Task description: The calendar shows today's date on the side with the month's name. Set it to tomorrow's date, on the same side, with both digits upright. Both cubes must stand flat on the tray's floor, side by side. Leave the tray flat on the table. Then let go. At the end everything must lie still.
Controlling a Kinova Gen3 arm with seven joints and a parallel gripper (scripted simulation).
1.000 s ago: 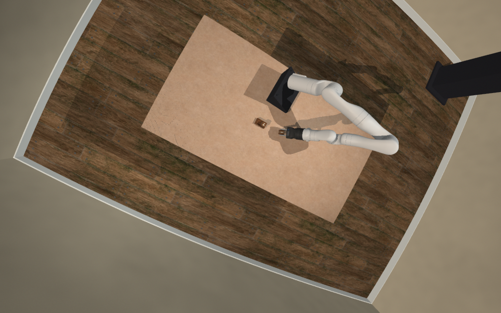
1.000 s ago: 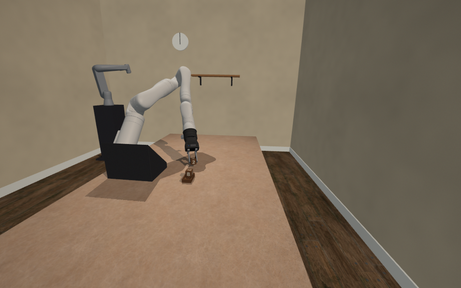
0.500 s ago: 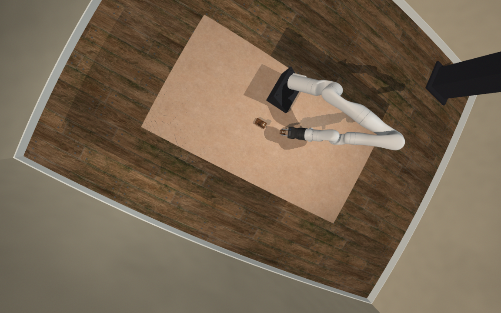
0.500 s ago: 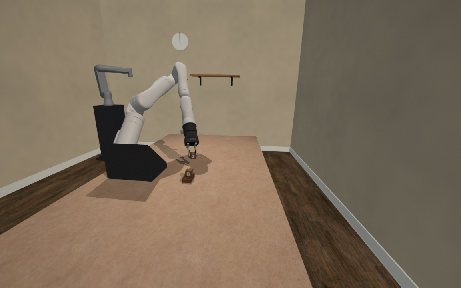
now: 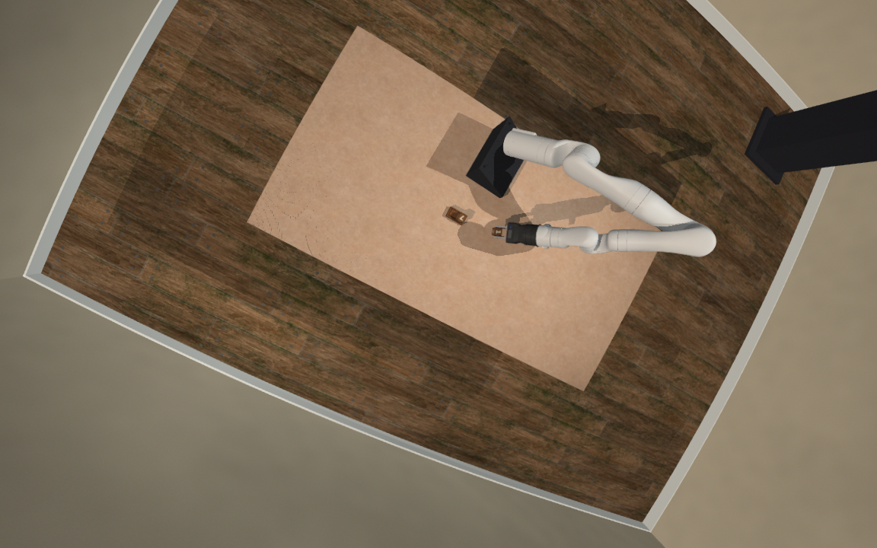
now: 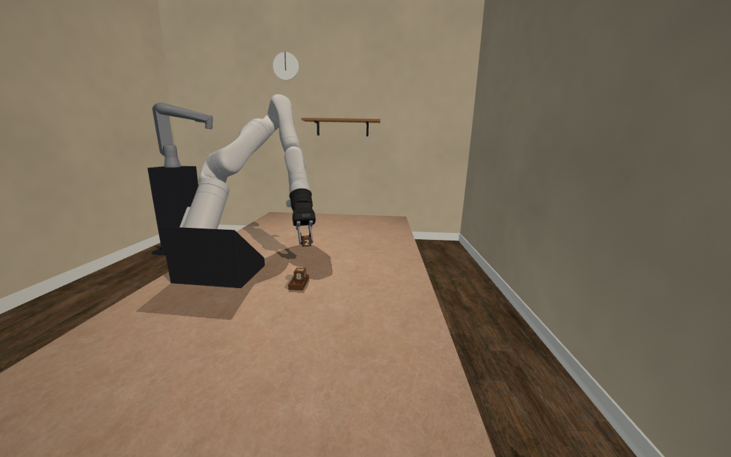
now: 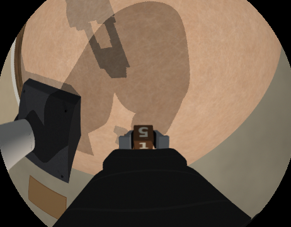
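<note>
The brown cube lies 10 mm to the right of my hand and 10 mm below it. From my hand the other things lie so: dark wooden tray (160 mm to the right, 80 mm below, 20 mm ahead).
</note>
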